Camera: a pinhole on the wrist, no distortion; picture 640 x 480 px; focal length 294.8 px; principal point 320.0 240.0 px. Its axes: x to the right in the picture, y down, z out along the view. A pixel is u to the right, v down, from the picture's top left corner.
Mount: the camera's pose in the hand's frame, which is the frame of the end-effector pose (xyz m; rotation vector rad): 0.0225 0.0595 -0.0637 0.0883 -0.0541 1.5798
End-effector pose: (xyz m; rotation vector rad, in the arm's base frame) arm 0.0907 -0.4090 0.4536 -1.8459 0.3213 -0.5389
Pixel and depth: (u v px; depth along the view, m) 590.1 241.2 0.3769
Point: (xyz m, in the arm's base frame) 0.3044 -0.2639 0.0201
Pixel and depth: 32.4 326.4 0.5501
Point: 0.1883 0.1820 0.8082
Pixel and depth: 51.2 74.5 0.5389
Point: 0.5791 -0.0668 0.8594
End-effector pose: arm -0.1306 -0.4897 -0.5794 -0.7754 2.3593 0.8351
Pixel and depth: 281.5 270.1 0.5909
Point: 0.0745 -0.1732 -0.9437
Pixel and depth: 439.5 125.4 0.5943
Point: -0.3311 -0.0463 -1.0173
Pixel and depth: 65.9 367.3 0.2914
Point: 0.1354 -0.4579 -0.7450
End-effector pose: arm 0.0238 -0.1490 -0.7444 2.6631 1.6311 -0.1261
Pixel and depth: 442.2 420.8 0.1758
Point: 0.0818 -0.2810 -0.8611
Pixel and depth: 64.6 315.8 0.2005
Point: -0.1115 -0.1160 -0.8598
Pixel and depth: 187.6 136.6 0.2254
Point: 0.0093 -0.0342 -0.9003
